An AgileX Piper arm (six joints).
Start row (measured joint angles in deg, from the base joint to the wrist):
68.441 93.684 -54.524 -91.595 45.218 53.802
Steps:
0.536 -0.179 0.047 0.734 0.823 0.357
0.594 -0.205 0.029 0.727 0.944 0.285
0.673 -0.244 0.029 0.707 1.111 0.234
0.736 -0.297 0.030 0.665 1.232 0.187
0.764 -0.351 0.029 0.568 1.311 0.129
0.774 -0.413 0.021 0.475 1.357 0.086
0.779 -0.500 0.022 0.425 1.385 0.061
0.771 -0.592 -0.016 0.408 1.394 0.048
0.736 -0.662 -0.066 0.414 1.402 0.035
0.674 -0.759 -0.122 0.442 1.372 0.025
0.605 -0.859 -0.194 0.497 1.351 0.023
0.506 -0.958 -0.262 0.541 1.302 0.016
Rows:
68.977 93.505 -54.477 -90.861 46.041 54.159
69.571 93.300 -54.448 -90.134 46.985 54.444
70.244 93.056 -54.419 -89.427 48.096 54.678
70.980 92.759 -54.389 -88.762 49.328 54.865
71.744 92.408 -54.360 -88.194 50.639 54.994
72.518 91.995 -54.339 -87.719 51.996 55.080
73.297 91.495 -54.317 -87.294 53.381 55.141
74.068 90.903 -54.333 -86.886 54.775 55.189
74.804 90.241 -54.399 -86.472 56.177 55.224
75.478 89.482 -54.521 -86.030 57.549 55.249
76.083 88.623 -54.715 -85.533 58.900 55.272
76.589 87.665 -54.977 -84.992 60.202 55.288

